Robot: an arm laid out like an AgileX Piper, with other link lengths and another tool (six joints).
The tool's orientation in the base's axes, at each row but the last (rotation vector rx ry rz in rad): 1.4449 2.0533 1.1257; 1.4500 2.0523 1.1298; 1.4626 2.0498 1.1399; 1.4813 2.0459 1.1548; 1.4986 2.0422 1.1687; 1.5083 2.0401 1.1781; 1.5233 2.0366 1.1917
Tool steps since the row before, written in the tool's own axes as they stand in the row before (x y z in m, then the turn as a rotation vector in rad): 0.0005 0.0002 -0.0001 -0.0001 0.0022 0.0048; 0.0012 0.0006 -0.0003 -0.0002 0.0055 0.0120; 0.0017 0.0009 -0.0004 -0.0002 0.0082 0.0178; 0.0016 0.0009 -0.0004 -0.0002 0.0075 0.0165; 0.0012 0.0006 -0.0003 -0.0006 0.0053 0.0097; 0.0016 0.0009 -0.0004 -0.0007 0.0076 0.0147; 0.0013 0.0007 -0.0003 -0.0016 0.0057 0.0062
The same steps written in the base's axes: -0.0001 0.0004 0.0003 0.0047 0.0021 -0.0012; -0.0003 0.0011 0.0008 0.0117 0.0053 -0.0029; -0.0004 0.0015 0.0012 0.0174 0.0079 -0.0043; -0.0003 0.0014 0.0012 0.0161 0.0073 -0.0041; -0.0003 0.0010 0.0009 0.0102 0.0040 -0.0018; -0.0003 0.0014 0.0013 0.0151 0.0061 -0.0030; -0.0003 0.0011 0.0010 0.0084 0.0016 0.0004
